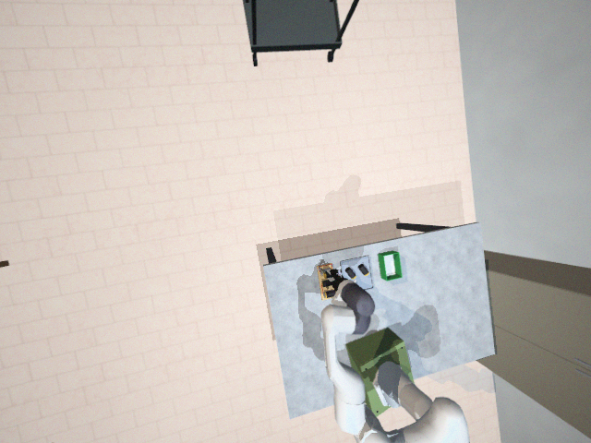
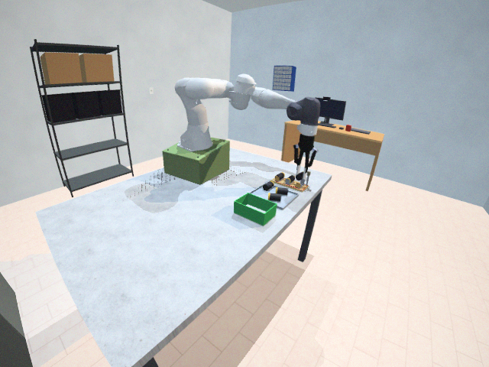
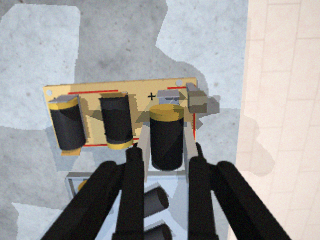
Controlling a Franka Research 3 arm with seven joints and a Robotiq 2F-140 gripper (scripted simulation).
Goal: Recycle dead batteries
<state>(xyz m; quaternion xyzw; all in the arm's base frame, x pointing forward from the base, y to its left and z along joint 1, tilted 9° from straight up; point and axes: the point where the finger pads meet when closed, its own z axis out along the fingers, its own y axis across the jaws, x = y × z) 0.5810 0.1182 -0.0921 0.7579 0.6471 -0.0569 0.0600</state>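
The post lies 60 mm below my hand, 40 mm to the left of it and 30 mm ahead of it. Round my hand: grey tray 170 mm to the right, 90 mm below, 80 mm behind; green recycling box 380 mm to the right, 80 mm below, 80 mm behind.
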